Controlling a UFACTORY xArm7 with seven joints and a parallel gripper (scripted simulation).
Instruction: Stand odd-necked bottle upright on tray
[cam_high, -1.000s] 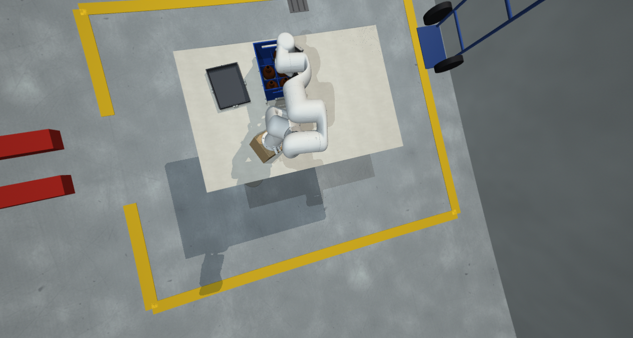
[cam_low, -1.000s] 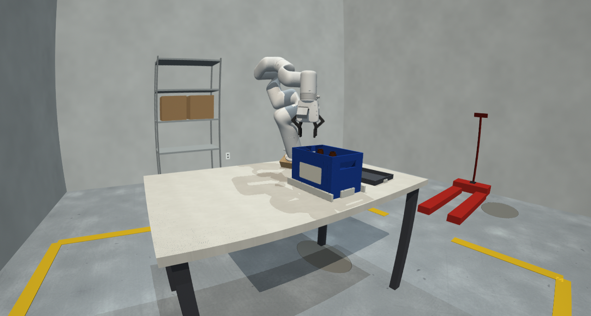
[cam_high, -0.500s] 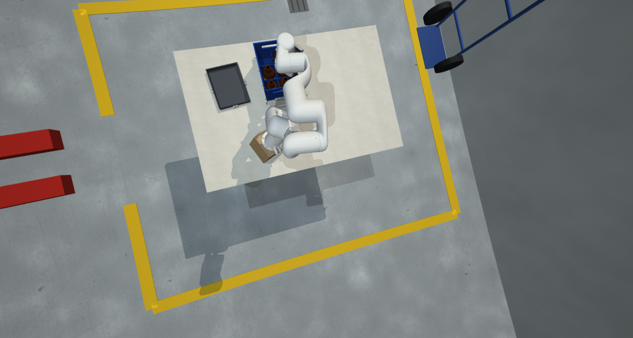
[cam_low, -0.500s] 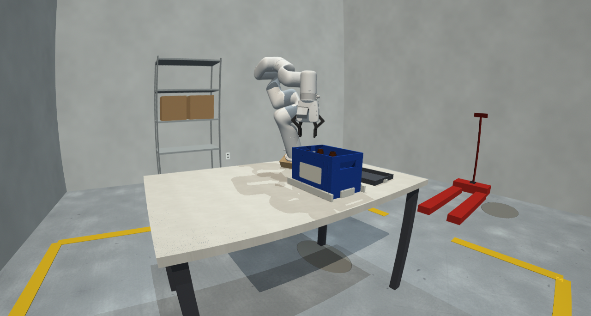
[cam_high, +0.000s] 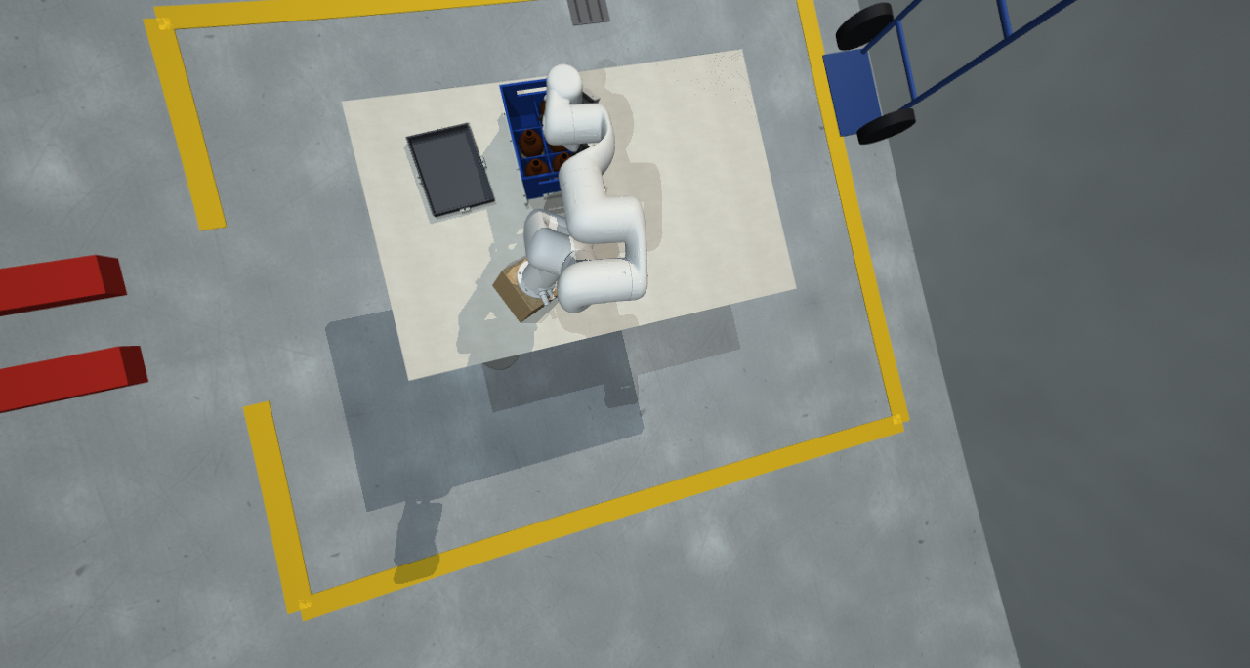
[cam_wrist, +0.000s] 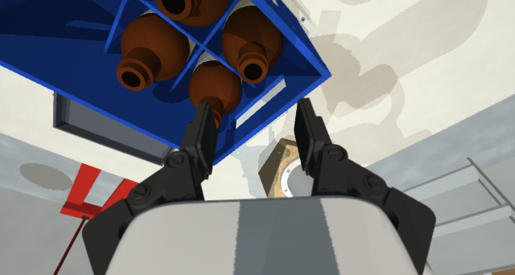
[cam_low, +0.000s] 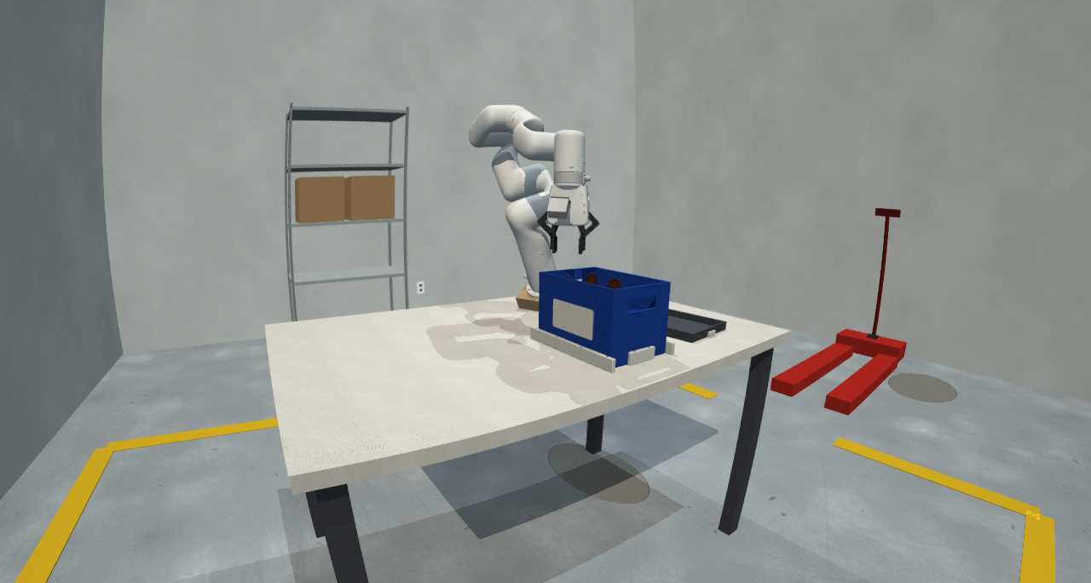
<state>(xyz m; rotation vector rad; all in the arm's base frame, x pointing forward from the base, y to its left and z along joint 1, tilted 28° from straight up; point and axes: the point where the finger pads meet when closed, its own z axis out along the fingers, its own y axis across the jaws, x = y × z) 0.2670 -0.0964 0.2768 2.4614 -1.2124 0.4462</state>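
Right now the blue crate is 16 cm below my hand, 9 cm ahead of it and 3 cm to the left of it. From my hand the other things lie so: dark grey tray 32 cm to the left, 23 cm below, 13 cm ahead.
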